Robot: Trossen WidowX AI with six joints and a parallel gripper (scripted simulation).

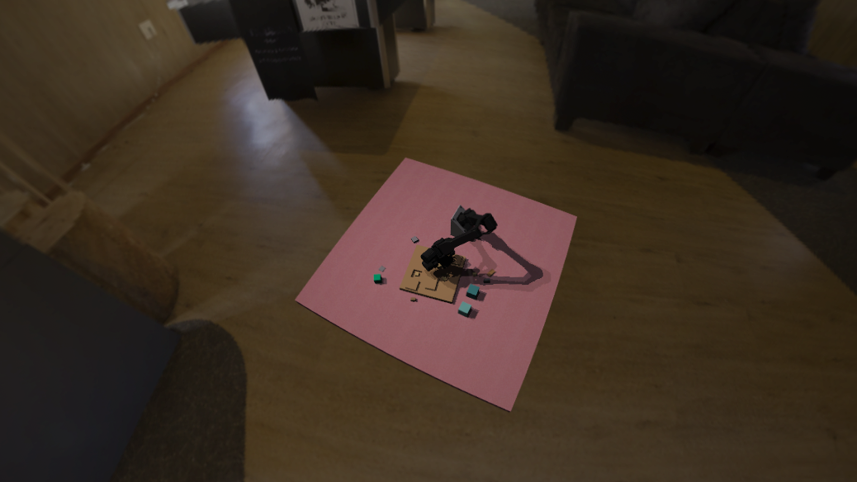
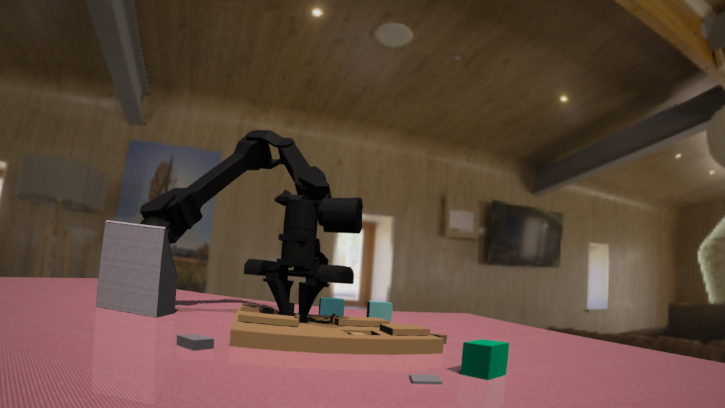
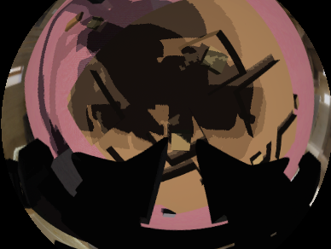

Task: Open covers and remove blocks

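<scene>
Now: gripper tip 5 cm short of the puzzle board. Round my gripper tip: dark teal block (24 cm to the left, 6 cm ahead, 1 cm above); then grey piece (28 cm to the left, 4 cm behind); then orange piece (28 cm to the left, 10 cm behind, 2 cm below).
</scene>
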